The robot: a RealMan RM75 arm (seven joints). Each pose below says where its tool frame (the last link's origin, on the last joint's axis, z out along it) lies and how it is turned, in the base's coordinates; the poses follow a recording.
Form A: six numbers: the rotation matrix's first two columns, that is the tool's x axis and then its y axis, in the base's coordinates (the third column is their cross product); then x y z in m.
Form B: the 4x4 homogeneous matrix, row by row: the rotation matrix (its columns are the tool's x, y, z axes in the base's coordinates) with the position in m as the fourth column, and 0 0 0 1 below. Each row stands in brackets. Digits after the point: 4 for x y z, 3 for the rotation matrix.
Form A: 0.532 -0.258 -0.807 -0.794 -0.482 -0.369 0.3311 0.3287 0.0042
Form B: [[0.532 -0.794 -0.294 0.3311], [-0.258 -0.482 0.837 0.3287], [-0.807 -0.369 -0.461 0.0042], [0 0 0 1]]
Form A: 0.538 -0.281 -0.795 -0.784 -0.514 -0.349 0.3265 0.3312 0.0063
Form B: [[0.538 -0.784 -0.311 0.3265], [-0.281 -0.514 0.811 0.3312], [-0.795 -0.349 -0.497 0.0063], [0 0 0 1]]
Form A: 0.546 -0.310 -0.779 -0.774 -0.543 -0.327 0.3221 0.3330 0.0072
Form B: [[0.546 -0.774 -0.322 0.3221], [-0.310 -0.543 0.781 0.3330], [-0.779 -0.327 -0.536 0.0072], [0 0 0 1]]
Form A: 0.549 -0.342 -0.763 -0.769 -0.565 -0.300 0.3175 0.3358 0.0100
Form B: [[0.549 -0.769 -0.328 0.3175], [-0.342 -0.565 0.751 0.3358], [-0.763 -0.300 -0.573 0.0100], [0 0 0 1]]
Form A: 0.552 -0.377 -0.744 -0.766 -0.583 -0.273 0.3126 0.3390 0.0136
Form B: [[0.552 -0.766 -0.331 0.3126], [-0.377 -0.583 0.721 0.3390], [-0.744 -0.273 -0.611 0.0136], [0 0 0 1]]
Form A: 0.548 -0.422 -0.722 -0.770 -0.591 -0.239 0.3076 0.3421 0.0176
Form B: [[0.548 -0.770 -0.326 0.3076], [-0.422 -0.591 0.687 0.3421], [-0.722 -0.239 -0.649 0.0176], [0 0 0 1]]
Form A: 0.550 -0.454 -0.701 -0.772 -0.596 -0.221 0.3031 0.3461 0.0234
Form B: [[0.550 -0.772 -0.317 0.3031], [-0.454 -0.596 0.663 0.3461], [-0.701 -0.221 -0.678 0.0234], [0 0 0 1]]
